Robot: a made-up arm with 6 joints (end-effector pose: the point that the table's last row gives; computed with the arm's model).
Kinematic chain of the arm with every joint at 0, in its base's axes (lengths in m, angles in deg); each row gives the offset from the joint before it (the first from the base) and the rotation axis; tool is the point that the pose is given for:
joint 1: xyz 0 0 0.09 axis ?
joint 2: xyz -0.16 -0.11 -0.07 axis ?
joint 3: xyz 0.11 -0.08 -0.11 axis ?
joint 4: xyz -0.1 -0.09 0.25 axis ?
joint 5: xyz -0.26 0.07 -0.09 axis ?
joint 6: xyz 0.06 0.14 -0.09 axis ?
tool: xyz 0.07 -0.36 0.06
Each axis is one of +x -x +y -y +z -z.
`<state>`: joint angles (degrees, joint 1 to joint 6).
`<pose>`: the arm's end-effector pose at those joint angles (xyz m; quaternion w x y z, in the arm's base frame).
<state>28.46 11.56 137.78 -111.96 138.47 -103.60</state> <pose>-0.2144 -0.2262 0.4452 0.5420 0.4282 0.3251 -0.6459</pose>
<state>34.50 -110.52 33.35 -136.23 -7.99 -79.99</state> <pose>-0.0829 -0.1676 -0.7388 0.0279 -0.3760 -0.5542 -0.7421</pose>
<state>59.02 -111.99 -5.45 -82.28 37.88 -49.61</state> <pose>-0.2555 -0.1722 -0.3535 0.0091 -0.8497 -0.5039 -0.1547</pose>
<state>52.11 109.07 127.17 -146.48 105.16 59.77</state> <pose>0.1648 -0.1016 0.5720 0.9500 -0.2381 -0.1788 -0.0937</pose>
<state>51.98 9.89 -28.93 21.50 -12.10 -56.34</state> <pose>-0.3872 -0.0463 -0.3958 0.6151 0.0594 -0.3019 -0.7260</pose>
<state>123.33 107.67 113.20 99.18 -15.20 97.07</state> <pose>-0.0589 -0.2735 0.3803 0.1378 -0.5364 0.8181 -0.1551</pose>
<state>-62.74 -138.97 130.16 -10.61 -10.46 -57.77</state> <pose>-0.1685 0.1883 -0.4528 0.5886 0.7567 -0.2558 -0.1244</pose>
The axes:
joint 1: -y
joint 2: -x
joint 3: +z
joint 4: -x
joint 5: -y
joint 6: +z

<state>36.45 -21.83 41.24 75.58 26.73 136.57</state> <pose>0.1392 -0.0943 -0.3733 0.0300 -0.7789 0.1647 0.6043</pose>
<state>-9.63 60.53 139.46 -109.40 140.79 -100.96</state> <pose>0.0271 0.1548 0.4140 0.5337 -0.0025 0.1527 -0.8317</pose>
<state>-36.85 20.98 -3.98 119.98 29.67 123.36</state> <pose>-0.2325 -0.5487 0.0046 0.2809 0.3379 -0.7267 -0.5281</pose>
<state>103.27 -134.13 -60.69 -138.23 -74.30 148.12</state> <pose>0.6252 -0.6674 -0.2654 0.7309 -0.2750 0.4596 0.4229</pose>
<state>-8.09 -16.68 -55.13 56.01 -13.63 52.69</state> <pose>-0.2582 -0.3206 -0.0259 0.8600 -0.0616 0.5065 -0.0057</pose>
